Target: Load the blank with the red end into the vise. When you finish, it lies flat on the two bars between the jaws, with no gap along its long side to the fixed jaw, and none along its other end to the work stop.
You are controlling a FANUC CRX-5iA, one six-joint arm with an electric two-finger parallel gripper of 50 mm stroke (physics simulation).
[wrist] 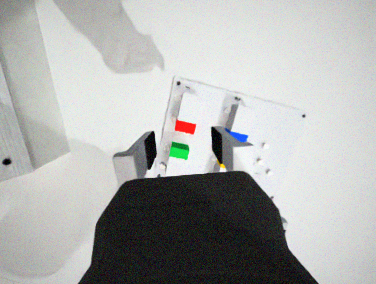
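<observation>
The blank with the red end (pixel 185 127) lies on the light plate (pixel 285 120), its pale body stretching up from the red end and hard to tell from the plate. My gripper (pixel 183 140) is open and empty, high above the plate. In the view, the red end shows beyond the gap between the fingertips, slightly above its middle. The vise, its bars, jaws and work stop cannot be made out.
A green-ended blank (pixel 179 150) lies near the red one. A blue end (pixel 237 136) and a yellow end (pixel 223 166) show partly behind the right finger. White pegs (pixel 265 145) stand on the plate. A grey structure (pixel 15 120) is at the left edge.
</observation>
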